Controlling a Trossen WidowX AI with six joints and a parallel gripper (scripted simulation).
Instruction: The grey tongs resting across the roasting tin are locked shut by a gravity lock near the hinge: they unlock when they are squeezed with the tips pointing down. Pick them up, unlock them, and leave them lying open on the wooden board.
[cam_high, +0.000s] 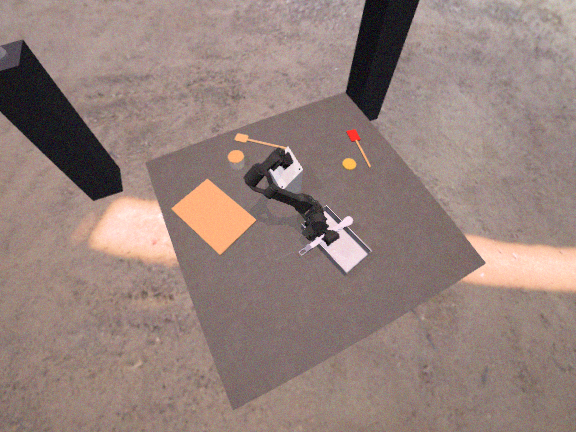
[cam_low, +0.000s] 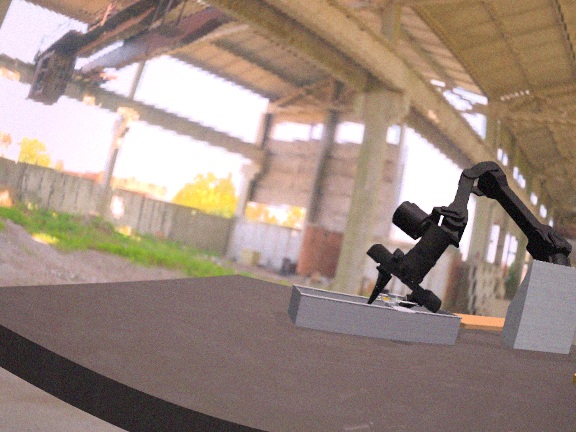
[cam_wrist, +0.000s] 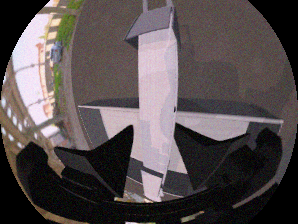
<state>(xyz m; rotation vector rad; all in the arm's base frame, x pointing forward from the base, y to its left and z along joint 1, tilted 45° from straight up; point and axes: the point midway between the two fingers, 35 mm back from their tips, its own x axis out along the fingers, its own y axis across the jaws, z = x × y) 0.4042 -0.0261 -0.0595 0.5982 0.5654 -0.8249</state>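
The roasting tin is 50 mm to the left of my gripper tip. Also, from my gripper tip: wooden board 340 mm behind, 440 mm to the right, 20 mm below; yellow disc 380 mm behind, 330 mm to the left, 20 mm below; lidded jar 600 mm behind, 240 mm to the right.
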